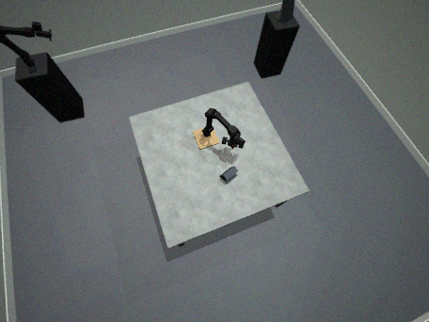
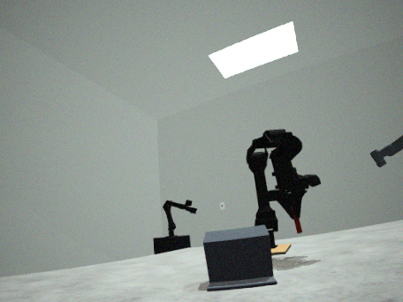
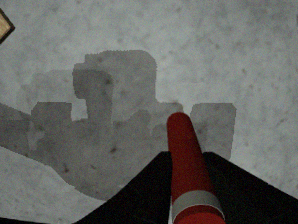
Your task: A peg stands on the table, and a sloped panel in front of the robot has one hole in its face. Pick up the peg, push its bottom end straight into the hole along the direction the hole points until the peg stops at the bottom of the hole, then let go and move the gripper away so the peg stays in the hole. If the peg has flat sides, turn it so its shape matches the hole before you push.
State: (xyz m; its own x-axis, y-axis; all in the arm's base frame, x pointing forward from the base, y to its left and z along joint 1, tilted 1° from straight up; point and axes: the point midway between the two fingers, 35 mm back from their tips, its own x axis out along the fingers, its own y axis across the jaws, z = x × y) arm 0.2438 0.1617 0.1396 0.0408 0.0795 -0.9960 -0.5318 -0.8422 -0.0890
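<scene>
Right now the blue-grey block is 21 cm ahead of my gripper tip, 10 cm to the right of it and 6 cm below it. From my gripper tip the other things lie so: round red peg (2 cm above).
</scene>
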